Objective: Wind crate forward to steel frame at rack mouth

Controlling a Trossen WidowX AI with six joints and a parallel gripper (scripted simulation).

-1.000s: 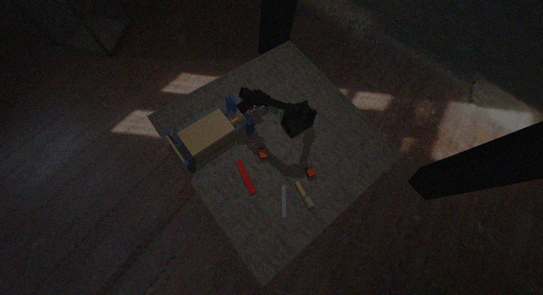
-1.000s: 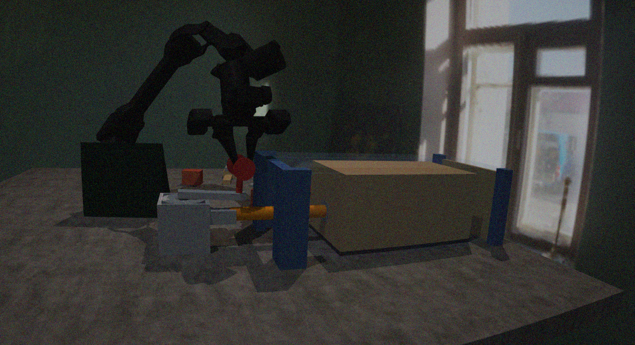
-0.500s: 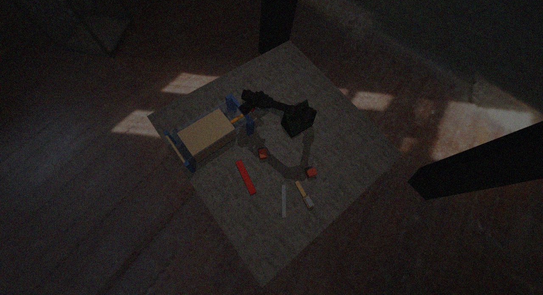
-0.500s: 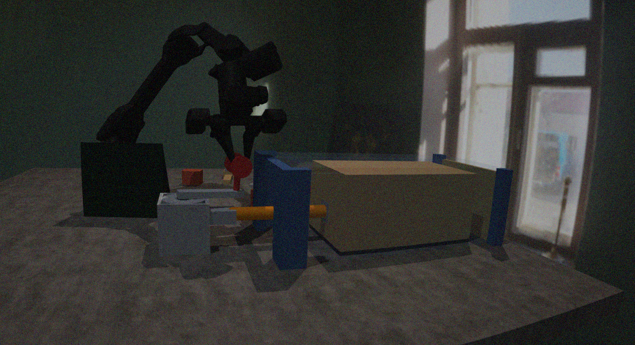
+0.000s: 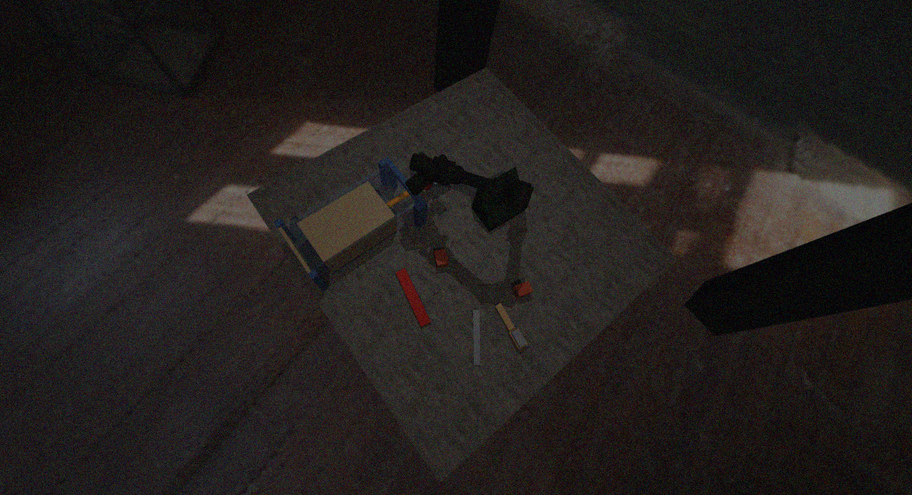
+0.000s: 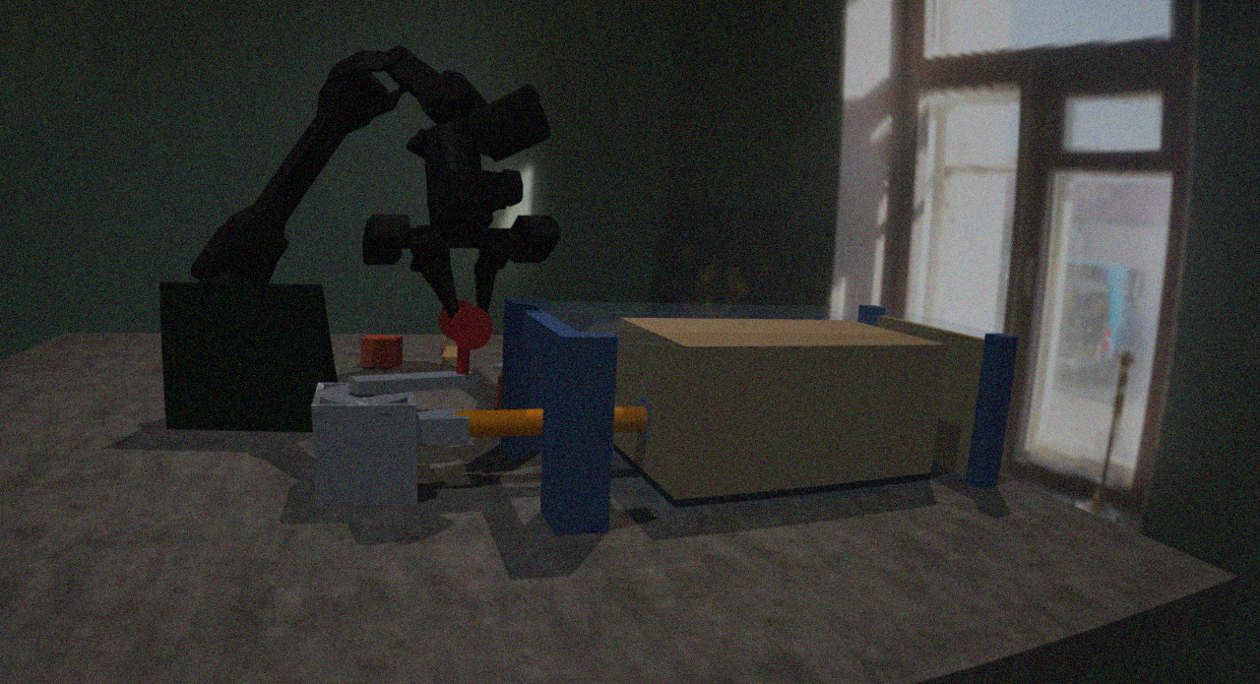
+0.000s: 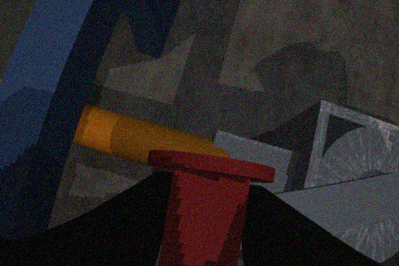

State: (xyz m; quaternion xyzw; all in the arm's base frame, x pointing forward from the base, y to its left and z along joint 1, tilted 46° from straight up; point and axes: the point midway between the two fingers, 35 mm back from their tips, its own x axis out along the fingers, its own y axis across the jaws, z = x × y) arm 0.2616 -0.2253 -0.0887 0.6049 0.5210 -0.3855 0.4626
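My gripper tip is 4 cm past the crank handle, 1 cm to the right of it and 5 cm above it. The rest, counted from my gripper tip: blue frame 6 cm ahead, 2 cm to the right, 5 cm below; grey winch 11 cm behind, 2 cm to the right, 12 cm below; red knob 2 cm to the left, 2 cm below.
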